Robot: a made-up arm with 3 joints.
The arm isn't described. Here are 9 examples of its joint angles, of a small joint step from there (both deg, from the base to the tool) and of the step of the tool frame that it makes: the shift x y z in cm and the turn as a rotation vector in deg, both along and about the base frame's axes.
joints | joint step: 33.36 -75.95 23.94 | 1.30 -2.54 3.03
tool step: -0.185 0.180 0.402 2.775 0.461 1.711
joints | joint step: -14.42 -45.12 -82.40 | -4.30 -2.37 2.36
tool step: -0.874 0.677 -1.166 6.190 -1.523 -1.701
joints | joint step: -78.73 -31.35 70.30 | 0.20 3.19 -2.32
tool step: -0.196 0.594 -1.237 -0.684 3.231 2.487
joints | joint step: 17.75 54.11 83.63 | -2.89 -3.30 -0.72
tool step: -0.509 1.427 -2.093 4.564 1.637 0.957
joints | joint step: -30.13 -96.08 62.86 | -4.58 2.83 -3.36
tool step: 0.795 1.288 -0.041 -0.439 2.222 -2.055
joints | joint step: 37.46 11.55 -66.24 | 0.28 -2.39 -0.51
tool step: -0.280 -0.198 0.481 0.625 1.630 1.619
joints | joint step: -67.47 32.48 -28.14 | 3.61 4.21 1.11
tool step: -0.108 -0.743 -1.919 -5.626 2.605 0.811
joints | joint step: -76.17 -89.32 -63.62 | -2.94 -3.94 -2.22
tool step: 0.122 0.612 -0.414 1.960 -3.561 -0.095
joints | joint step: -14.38 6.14 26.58 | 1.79 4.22 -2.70
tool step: -0.291 -1.567 -0.300 -3.344 3.531 -2.050
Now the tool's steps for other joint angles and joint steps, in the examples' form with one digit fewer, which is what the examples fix.
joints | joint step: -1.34 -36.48 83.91 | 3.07 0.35 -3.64
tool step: -0.54 -0.82 -1.05 -4.63 2.37 2.35
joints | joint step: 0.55 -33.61 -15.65 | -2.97 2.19 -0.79
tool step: -0.19 1.22 -0.08 0.95 1.44 -2.99
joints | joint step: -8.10 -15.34 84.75 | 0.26 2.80 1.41
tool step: 0.73 -0.99 -0.28 -1.65 -0.82 -2.45
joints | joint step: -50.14 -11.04 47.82 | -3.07 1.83 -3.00
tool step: -0.53 0.96 0.26 2.68 3.88 0.08
